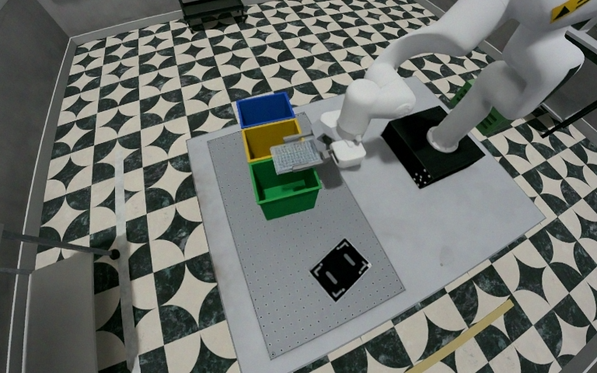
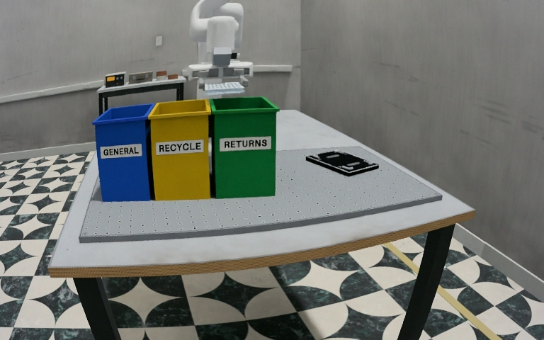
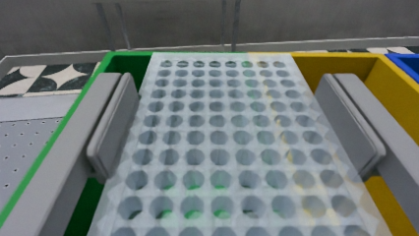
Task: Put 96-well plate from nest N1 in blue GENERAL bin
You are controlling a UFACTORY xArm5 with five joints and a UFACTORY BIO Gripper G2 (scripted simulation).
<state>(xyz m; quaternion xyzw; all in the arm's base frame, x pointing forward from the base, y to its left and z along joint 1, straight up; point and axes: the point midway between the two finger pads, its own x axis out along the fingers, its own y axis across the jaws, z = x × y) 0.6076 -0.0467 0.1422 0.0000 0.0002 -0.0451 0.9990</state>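
Right now the blue general bin is 2 cm ahead of my hand, 23 cm to the right of it and 13 cm below it. Also, from my hand: yellow recycle bin (3 cm ahead, 10 cm to the right, 13 cm below); green returns bin (5 cm ahead, 3 cm to the left, 13 cm below); clear 96-well plate (1 cm below).
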